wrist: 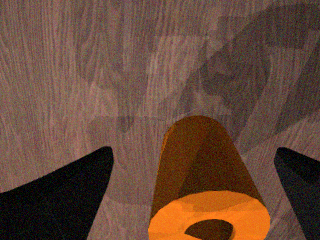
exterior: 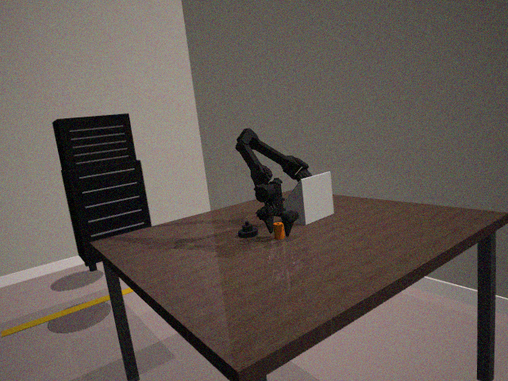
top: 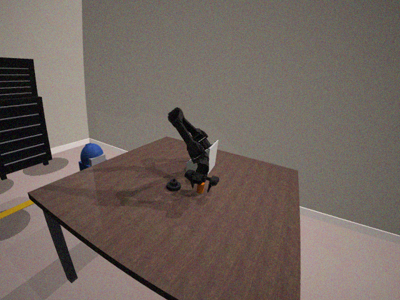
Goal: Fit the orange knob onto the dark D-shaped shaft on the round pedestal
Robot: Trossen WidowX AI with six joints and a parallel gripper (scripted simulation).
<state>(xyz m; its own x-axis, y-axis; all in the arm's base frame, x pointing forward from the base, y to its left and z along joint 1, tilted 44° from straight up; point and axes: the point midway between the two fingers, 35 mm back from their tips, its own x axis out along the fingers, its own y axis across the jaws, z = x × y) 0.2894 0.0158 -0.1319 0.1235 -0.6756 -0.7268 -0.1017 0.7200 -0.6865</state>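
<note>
Right now my gripper tip is 5 cm short of the round dark pedestal, 15 cm to the left of it and 2 cm below it. Also, from my gripper tip: orange knob (2 cm above).
</note>
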